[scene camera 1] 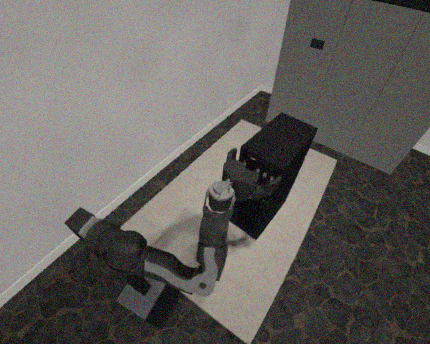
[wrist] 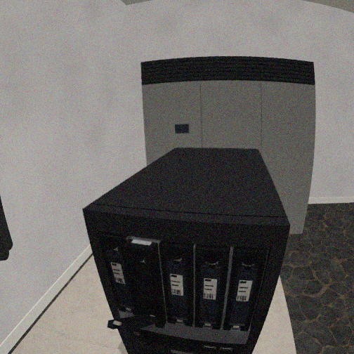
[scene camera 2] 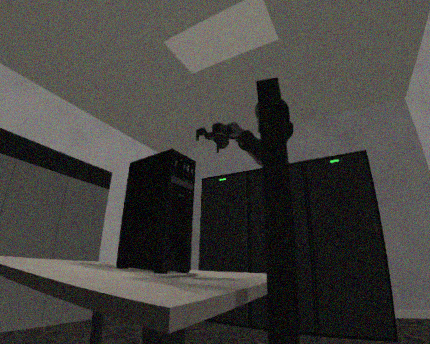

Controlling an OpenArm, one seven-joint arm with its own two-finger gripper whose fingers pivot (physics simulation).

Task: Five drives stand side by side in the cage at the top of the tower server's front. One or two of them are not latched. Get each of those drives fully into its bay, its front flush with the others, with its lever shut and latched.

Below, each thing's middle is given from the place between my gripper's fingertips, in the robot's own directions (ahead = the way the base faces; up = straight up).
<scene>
My hand is 27 cm short of the black tower server (scene camera 2: 156, 230), 4 cm to the left of it and 33 cm above it.
</scene>
